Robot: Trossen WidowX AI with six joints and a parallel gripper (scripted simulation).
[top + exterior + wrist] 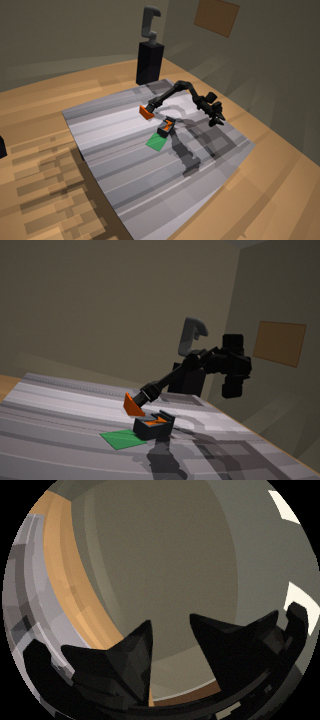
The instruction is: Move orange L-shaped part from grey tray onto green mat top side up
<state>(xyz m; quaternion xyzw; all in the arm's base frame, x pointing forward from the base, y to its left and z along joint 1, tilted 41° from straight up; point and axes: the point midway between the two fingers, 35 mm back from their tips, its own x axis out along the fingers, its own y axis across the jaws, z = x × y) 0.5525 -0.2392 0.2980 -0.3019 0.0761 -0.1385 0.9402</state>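
The orange L-shaped part is 390 mm behind my gripper tip and 340 mm below it. Also, from my gripper tip: green mat 350 mm behind, 150 mm to the right, 400 mm below.
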